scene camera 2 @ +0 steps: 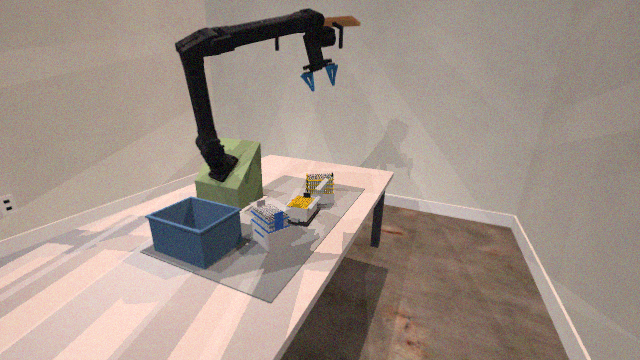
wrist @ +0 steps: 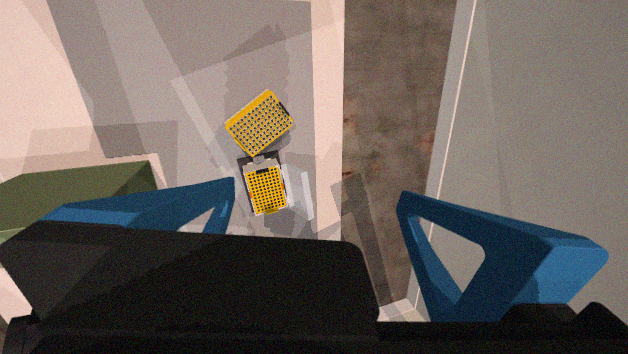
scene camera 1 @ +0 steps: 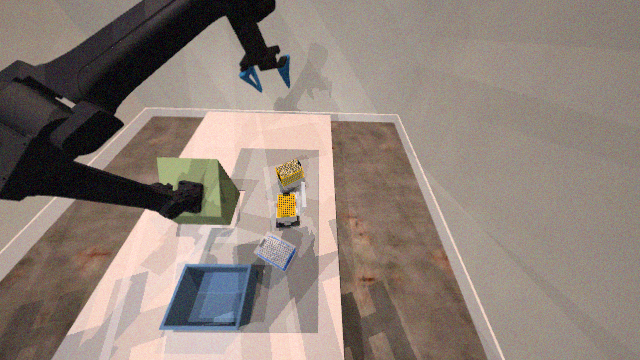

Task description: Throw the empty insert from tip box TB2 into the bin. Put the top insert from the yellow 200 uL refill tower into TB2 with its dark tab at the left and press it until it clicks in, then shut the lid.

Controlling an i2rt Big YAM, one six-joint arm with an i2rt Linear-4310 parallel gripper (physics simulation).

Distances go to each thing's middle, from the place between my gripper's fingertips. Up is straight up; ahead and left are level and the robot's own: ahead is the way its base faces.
Now: hand 370 mm above the clear lid (wrist: 296, 181), 170 mm to the left of it and 90 mm short of it. Round my hand: blue and white tip box (scene camera 2: 270, 221) 410 mm below, 390 mm to the right, 40 mm ahead; then blue bin (scene camera 1: 207, 296) 550 mm to the right, 420 mm below, 120 mm behind.
